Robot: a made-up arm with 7 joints. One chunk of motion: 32 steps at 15 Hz.
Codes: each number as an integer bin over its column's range. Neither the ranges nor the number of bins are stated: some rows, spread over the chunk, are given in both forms.
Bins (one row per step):
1: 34 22 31 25 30 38 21
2: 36 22 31 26 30 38 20
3: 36 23 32 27 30 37 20
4: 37 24 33 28 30 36 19
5: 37 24 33 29 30 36 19
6: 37 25 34 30 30 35 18
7: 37 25 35 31 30 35 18
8: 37 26 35 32 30 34 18
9: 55 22 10 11 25 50 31
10: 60 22 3 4 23 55 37
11: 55 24 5 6 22 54 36
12: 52 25 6 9 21 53 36
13: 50 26 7 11 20 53 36
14: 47 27 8 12 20 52 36
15: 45 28 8 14 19 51 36
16: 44 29 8 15 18 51 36
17: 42 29 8 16 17 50 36
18: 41 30 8 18 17 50 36
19: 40 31 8 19 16 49 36
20: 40 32 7 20 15 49 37
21: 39 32 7 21 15 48 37
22: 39 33 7 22 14 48 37
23: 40 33 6 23 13 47 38
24: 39 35 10 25 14 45 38
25: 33 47 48 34 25 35 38
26: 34 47 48 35 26 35 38
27: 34 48 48 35 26 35 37
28: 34 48 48 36 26 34 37
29: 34 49 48 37 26 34 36
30: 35 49 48 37 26 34 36
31: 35 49 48 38 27 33 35
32: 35 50 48 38 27 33 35
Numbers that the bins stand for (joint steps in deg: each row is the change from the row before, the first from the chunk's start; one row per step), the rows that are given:
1: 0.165 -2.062 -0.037 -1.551 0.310 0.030 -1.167
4: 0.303 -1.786 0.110 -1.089 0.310 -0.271 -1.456
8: 0.303 -1.510 0.256 -0.473 0.310 -0.573 -1.600
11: 1.132 -1.786 -1.935 -4.476 -1.240 2.443 1.000
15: 0.671 -1.233 -1.716 -3.244 -1.821 1.990 1.000
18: 0.487 -0.957 -1.716 -2.629 -2.208 1.840 1.000
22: 0.395 -0.543 -1.789 -2.013 -2.789 1.538 1.144
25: 0.119 1.390 1.205 -0.165 -0.659 -0.422 1.289
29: 0.165 1.667 1.205 0.297 -0.465 -0.573 1.000
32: 0.211 1.805 1.205 0.451 -0.271 -0.724 0.856
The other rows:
2: 0.257 -2.062 -0.037 -1.397 0.310 0.030 -1.311
3: 0.257 -1.924 0.037 -1.243 0.310 -0.121 -1.311
5: 0.303 -1.786 0.110 -0.935 0.310 -0.271 -1.456
6: 0.303 -1.648 0.183 -0.781 0.310 -0.422 -1.600
7: 0.303 -1.648 0.256 -0.627 0.310 -0.422 -1.600
9: 1.132 -2.062 -1.570 -3.706 -0.659 1.840 0.278
10: 1.362 -2.062 -2.081 -4.784 -1.046 2.594 1.144
12: 0.994 -1.648 -1.862 -4.014 -1.433 2.292 1.000
13: 0.902 -1.510 -1.789 -3.706 -1.627 2.292 1.000
14: 0.763 -1.371 -1.716 -3.552 -1.627 2.141 1.000
16: 0.625 -1.095 -1.716 -3.090 -2.014 1.990 1.000
17: 0.533 -1.095 -1.716 -2.937 -2.208 1.840 1.000
19: 0.441 -0.819 -1.716 -2.475 -2.402 1.689 1.000
20: 0.441 -0.681 -1.789 -2.321 -2.595 1.689 1.144
21: 0.395 -0.681 -1.789 -2.167 -2.595 1.538 1.144
23: 0.441 -0.543 -1.862 -1.859 -2.983 1.387 1.289
24: 0.395 -0.267 -1.570 -1.551 -2.789 1.086 1.289
26: 0.165 1.390 1.205 -0.011 -0.465 -0.422 1.289
27: 0.165 1.529 1.205 -0.011 -0.465 -0.422 1.144
28: 0.165 1.529 1.205 0.143 -0.465 -0.573 1.144
30: 0.211 1.667 1.205 0.297 -0.465 -0.573 1.000
31: 0.211 1.667 1.205 0.451 -0.271 -0.724 0.856

